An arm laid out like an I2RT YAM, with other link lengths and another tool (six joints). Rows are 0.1 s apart.
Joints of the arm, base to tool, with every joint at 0 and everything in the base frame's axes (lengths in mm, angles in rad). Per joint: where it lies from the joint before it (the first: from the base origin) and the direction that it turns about. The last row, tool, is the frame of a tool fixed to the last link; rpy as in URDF.
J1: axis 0 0 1 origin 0 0 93.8
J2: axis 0 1 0 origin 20.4 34.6 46.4
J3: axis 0 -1 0 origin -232.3 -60.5 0
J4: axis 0 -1 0 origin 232.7 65.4 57
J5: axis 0 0 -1 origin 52.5 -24.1 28.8
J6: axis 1 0 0 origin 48.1 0 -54.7
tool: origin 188 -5 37 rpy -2.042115 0.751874 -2.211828
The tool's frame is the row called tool.
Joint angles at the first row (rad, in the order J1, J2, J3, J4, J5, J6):
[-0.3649 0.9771 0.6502 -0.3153 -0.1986 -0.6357]
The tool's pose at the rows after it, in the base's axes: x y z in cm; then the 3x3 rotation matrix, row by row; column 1 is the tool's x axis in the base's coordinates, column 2 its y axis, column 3 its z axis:
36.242 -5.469 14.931; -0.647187 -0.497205 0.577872; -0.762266 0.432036 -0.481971; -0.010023 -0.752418 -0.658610
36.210 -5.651 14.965; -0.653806 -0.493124 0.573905; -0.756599 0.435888 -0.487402; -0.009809 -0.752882 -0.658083
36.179 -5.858 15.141; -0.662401 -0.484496 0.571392; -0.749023 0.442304 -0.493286; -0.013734 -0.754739 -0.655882
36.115 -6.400 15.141; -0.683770 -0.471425 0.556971; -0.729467 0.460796 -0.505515; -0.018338 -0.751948 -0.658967
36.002 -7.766 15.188; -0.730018 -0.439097 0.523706; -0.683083 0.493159 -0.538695; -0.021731 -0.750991 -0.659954
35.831 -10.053 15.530; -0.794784 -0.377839 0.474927; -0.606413 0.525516 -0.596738; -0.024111 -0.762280 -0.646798
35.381 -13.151 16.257; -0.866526 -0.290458 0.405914; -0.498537 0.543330 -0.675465; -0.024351 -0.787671 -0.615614
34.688 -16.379 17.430; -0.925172 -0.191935 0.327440; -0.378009 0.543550 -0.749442; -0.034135 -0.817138 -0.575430
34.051 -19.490 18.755; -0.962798 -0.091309 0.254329; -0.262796 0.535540 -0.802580; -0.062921 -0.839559 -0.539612
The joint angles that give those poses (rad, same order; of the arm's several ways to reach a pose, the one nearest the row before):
[-0.3649 0.9772 0.6502 -0.3157 -0.1936 -0.6296]
[-0.3649 0.9752 0.6502 -0.3161 -0.1864 -0.6247]
[-0.3649 0.9695 0.6502 -0.3161 -0.1787 -0.6155]
[-0.3649 0.9688 0.6502 -0.3153 -0.1589 -0.5934]
[-0.3649 0.9710 0.6517 -0.3088 -0.1081 -0.5514]
[-0.3649 0.9756 0.6521 -0.2848 -0.0223 -0.4980]
[-0.3649 0.9840 0.6533 -0.2466 0.0990 -0.4442]
[-0.3683 1.0001 0.6628 -0.2047 0.2253 -0.3962]
[-0.3881 1.0328 0.6811 -0.1520 0.3218 -0.3546]

